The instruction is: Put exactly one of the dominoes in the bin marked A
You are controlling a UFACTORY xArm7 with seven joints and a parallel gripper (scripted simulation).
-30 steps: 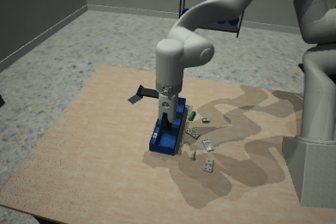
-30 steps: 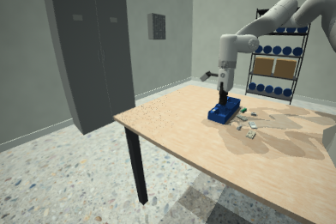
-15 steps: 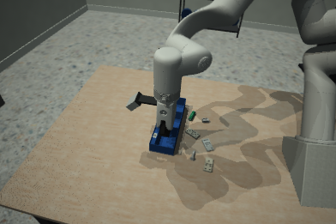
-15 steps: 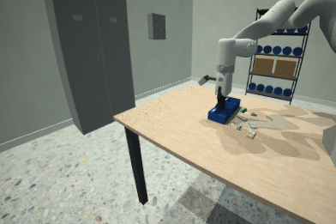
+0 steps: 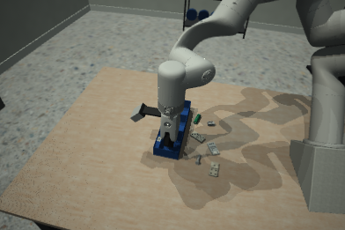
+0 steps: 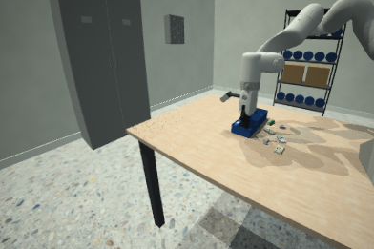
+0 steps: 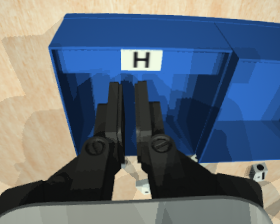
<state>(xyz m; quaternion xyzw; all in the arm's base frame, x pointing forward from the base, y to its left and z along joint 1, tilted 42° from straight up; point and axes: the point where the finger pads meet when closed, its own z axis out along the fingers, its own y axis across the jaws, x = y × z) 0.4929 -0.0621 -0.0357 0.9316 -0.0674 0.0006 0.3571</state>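
Right now the white domino is 15 cm behind my hand, 8 cm to the left of it and 4 cm below it. From my hand the other things lie so: grey bolt 10 cm behind, 5 cm to the left, 4 cm below; blue bin 1 cm behind, 9 cm to the right, 2 cm below; green battery 10 cm behind, 15 cm to the right, 4 cm below.
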